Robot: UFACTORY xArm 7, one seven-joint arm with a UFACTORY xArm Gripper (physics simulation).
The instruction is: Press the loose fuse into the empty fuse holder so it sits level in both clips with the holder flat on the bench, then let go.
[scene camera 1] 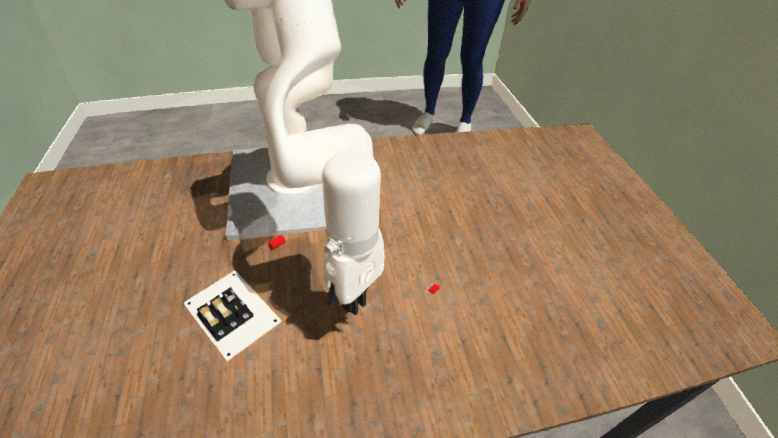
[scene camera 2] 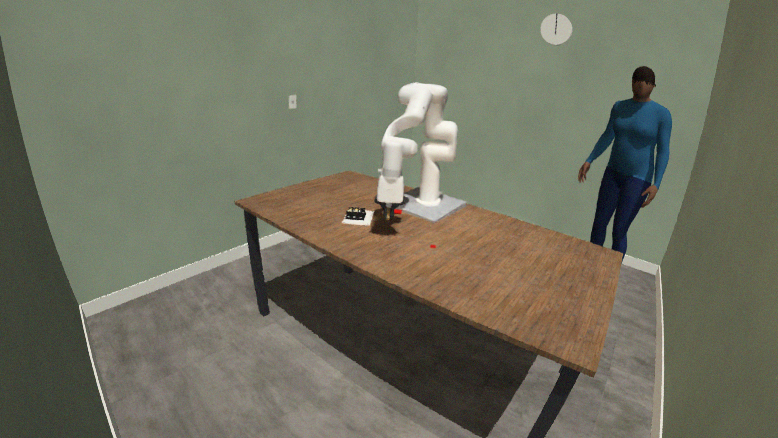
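Note:
The fuse holder is a black block on a white square plate, flat on the table. Two of its positions bear yellowish fuses; the position nearest the robot base has no fuse. My gripper points down above the table, to the right of the plate in scene camera 1 and apart from it. It is shut on the loose fuse; a small yellowish bit of that fuse shows between the fingertips in scene camera 2. Its tilt is too small to tell.
A red cylinder lies near the grey base slab. A small red piece lies on the table, right of the gripper. A person stands behind the table.

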